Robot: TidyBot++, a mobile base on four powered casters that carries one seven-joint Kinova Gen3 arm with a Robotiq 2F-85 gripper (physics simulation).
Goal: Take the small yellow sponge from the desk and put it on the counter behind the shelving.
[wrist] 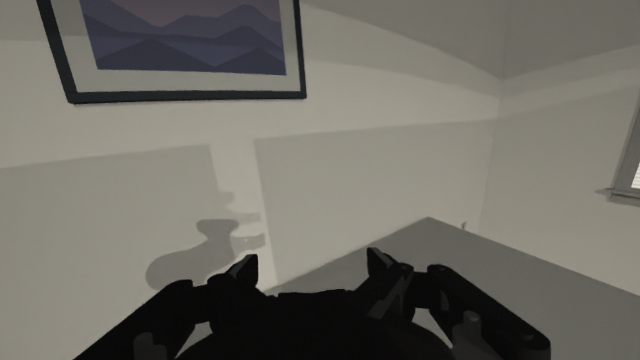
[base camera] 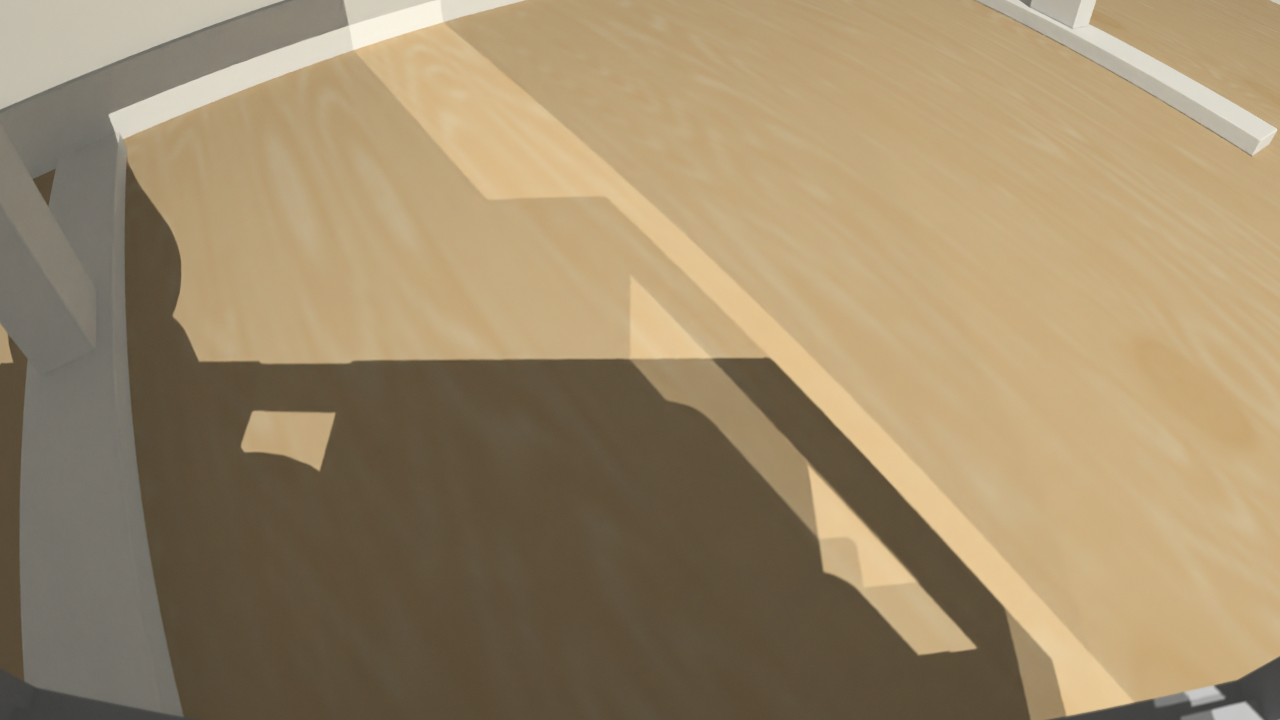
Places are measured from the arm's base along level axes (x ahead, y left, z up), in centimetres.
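Pixels of known places: gripper, fingertip midpoint: (wrist: 313, 263).
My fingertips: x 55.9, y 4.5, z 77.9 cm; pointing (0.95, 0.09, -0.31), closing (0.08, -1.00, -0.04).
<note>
Behind a point stands the place of what it marks.
The desk's grey top (wrist: 520, 275) @(x 98.3, y -64.2, z 32.4 cm) fills the lower right of the wrist view, with its far corner close to the wall corner. My gripper (wrist: 313, 263) @(x 55.9, y 4.5, z 77.9 cm) is open, its two black fingers wide apart, with wall and part of the desk top showing between the tips. The yellow sponge does not show in either view; the black gripper body hides the bottom middle of the wrist view. The counter and the shelving do not show.
In the base camera view, a grey leg foot (base camera: 76, 537) runs down the left side, and a white leg foot (base camera: 1163, 85) @(x 88.3, y -69.9, z -37.5 cm) is at the upper right. A white baseboard (base camera: 268, 76) @(x 87.9, y 44.2, z -39.1 cm) edges the wall. A framed picture (wrist: 190, 96) @(x 91.9, y 35.8, z 97.9 cm) hangs above the desk.
</note>
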